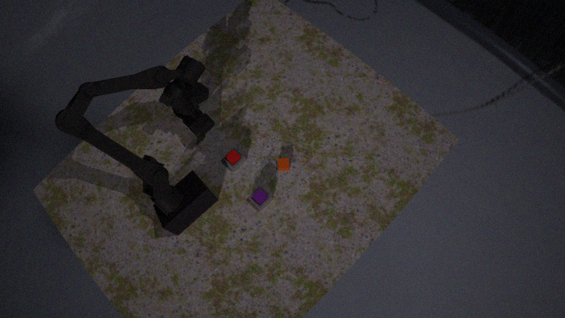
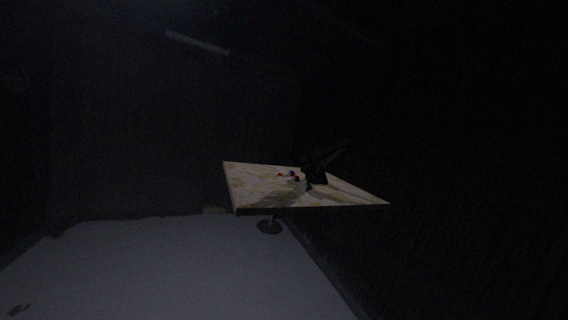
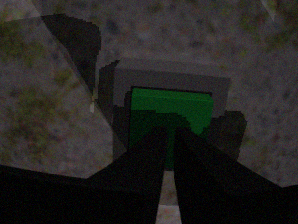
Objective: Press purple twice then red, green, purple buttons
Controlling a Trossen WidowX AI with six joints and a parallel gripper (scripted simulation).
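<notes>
My gripper tip is 1 cm above the green button. Also, from my gripper tip: orange block (9 cm ahead, 29 cm to the right, 2 cm below); purple button (3 cm behind, 31 cm to the right); red button (17 cm to the right).
</notes>
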